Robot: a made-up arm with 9 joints. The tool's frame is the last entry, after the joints. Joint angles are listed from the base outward. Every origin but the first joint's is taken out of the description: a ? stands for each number. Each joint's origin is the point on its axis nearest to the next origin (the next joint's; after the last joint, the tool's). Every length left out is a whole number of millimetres.
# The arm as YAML. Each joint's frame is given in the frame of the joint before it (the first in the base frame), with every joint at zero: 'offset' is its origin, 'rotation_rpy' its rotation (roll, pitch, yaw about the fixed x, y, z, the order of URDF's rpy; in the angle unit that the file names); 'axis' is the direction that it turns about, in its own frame. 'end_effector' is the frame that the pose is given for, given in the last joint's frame.
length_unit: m
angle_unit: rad
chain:
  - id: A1
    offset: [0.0, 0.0, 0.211]
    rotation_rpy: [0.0, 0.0, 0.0]
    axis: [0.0, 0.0, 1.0]
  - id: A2
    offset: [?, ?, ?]
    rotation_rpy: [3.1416, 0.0, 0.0]
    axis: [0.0, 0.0, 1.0]
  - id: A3
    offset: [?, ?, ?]
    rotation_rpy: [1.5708, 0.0, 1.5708]
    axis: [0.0, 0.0, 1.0]
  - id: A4
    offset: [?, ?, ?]
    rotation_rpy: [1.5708, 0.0, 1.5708]
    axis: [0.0, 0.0, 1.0]
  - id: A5
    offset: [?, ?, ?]
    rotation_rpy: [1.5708, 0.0, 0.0]
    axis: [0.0, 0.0, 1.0]
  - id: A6
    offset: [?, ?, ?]
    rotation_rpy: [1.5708, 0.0, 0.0]
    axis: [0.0, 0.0, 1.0]
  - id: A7
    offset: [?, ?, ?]
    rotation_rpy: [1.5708, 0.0, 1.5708]
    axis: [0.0, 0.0, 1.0]
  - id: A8
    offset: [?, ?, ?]
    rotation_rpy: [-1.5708, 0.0, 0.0]
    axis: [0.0, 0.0, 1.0]
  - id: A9
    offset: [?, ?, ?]
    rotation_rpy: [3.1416, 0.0, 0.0]
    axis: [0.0, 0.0, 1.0]
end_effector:
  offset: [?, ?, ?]
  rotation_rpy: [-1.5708, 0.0, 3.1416]
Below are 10 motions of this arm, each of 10 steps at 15 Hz.
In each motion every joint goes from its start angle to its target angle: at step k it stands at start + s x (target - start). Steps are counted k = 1, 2, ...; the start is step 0. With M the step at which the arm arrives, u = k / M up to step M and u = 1 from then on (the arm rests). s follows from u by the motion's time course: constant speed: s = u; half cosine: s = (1 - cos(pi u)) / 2; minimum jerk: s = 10 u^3 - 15 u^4 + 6 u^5.
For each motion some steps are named. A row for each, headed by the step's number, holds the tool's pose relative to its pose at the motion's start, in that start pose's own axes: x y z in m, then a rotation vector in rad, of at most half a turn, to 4 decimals.
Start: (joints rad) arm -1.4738 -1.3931 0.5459 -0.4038 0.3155 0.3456 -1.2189 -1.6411 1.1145
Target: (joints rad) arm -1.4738 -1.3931 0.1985 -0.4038 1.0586 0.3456 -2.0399 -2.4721 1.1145
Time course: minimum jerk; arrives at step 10
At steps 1, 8, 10:
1: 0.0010 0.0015 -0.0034 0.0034 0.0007 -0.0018
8: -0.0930 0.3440 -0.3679 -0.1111 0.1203 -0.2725
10: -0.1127 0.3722 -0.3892 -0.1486 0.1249 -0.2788

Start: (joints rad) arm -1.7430 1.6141 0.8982 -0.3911 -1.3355 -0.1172 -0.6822 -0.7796 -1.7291
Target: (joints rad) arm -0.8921 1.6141 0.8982 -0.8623 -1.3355 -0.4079 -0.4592 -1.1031 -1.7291
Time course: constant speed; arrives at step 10
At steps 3, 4, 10:
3: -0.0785 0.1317 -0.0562 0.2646 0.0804 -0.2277
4: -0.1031 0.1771 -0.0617 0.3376 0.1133 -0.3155
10: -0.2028 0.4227 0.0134 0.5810 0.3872 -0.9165

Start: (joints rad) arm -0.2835 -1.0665 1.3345 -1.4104 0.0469 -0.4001 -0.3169 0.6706 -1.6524
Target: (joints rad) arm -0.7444 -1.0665 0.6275 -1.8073 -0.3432 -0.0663 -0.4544 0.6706 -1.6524
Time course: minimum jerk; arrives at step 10
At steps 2, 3, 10:
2: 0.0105 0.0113 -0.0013 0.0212 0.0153 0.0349
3: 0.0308 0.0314 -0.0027 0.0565 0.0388 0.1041
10: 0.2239 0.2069 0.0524 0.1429 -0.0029 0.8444

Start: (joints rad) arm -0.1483 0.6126 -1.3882 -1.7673 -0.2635 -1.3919 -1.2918 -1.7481 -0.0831
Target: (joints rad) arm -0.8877 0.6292 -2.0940 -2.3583 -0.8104 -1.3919 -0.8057 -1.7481 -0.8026
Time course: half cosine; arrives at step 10
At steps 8, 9, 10:
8: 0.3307 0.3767 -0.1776 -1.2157 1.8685 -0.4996
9: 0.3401 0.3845 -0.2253 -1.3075 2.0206 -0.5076
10: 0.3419 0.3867 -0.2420 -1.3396 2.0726 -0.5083

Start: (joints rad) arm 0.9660 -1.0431 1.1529 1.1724 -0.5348 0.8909 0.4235 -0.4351 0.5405
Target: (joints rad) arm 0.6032 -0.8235 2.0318 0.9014 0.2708 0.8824 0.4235 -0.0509 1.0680
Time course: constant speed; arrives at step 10
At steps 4, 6, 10:
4: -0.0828 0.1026 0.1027 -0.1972 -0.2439 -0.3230
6: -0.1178 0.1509 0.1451 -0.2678 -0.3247 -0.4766
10: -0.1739 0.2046 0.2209 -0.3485 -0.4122 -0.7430

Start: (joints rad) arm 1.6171 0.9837 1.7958 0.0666 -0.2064 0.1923 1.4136 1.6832 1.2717
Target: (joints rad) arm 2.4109 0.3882 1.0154 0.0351 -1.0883 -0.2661 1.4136 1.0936 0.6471
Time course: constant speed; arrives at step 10
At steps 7, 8, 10:
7: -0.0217 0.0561 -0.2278 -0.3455 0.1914 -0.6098
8: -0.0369 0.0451 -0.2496 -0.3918 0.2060 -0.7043
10: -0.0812 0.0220 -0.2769 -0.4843 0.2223 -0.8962

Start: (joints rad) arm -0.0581 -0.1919 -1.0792 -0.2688 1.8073 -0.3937 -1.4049 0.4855 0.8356
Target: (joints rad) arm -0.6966 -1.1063 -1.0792 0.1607 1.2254 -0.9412 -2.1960 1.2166 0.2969
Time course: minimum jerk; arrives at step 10
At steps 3, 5, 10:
3: 0.0353 0.1434 0.0208 -0.0849 0.1642 0.0106
5: 0.1720 0.4520 0.0144 -0.3081 0.5734 -0.0352
10: 0.5047 0.8078 -0.1945 -0.6341 1.3543 -0.3280

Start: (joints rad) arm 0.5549 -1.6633 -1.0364 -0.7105 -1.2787 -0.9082 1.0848 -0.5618 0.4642
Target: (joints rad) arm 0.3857 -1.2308 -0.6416 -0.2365 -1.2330 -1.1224 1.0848 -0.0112 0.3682
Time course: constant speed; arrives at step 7
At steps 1, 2, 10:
1: -0.0028 0.0295 0.0317 -0.0224 0.1103 -0.0667
2: -0.0048 0.0586 0.0577 -0.0366 0.2158 -0.1431
10: -0.0275 0.1693 0.1089 0.0607 0.6321 -0.6249

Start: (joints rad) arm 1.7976 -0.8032 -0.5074 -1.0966 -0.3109 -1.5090 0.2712 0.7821 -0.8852
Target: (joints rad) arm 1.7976 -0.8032 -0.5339 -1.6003 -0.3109 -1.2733 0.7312 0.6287 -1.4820
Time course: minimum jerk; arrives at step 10
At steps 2, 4, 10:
2: 0.0006 0.0067 0.0121 0.0288 0.0622 -0.0183
4: 0.0090 0.0360 0.0624 0.1676 0.3329 -0.1030
10: 0.0624 0.1071 0.1620 0.6164 0.9640 -0.3400

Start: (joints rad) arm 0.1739 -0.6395 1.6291 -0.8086 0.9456 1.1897 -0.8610 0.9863 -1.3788
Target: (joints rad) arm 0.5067 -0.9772 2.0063 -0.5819 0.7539 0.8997 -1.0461 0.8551 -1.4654
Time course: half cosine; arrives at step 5
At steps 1, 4, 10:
1: -0.0172 -0.0224 -0.0028 -0.0326 0.0019 -0.0790
4: -0.1693 -0.2489 0.0525 -0.4907 -0.0265 -0.6301
10: -0.1865 -0.2775 0.0706 -0.5623 -0.0372 -0.6757

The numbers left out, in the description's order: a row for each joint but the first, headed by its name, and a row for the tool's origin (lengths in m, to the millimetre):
A2: -0.097 -0.161 0.0
A3: 0.146 -0.11 0.0
A4: -0.295 -0.063 0.0
A5: -0.139 -0.141 0.0
A6: -0.016 0.574 0.0
A7: 0.019 0.065 0.0
A8: -0.113 -0.029 0.0
A9: 0.275 0.078 0.0
tool: 0.061 -0.087 0.0

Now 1 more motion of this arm.
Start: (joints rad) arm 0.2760 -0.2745 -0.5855 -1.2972 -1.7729 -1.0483 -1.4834 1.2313 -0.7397
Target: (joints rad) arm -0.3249 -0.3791 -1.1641 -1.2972 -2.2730 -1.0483 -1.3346 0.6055 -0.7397
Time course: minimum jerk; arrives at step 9
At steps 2, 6, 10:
2: 0.0296 0.0343 -0.0054 0.0798 -0.0722 -0.0249
6: 0.4225 0.3131 0.1032 0.6934 -0.7529 -0.4654
10: 0.5673 0.3427 0.1814 0.8133 -0.9438 -0.6623

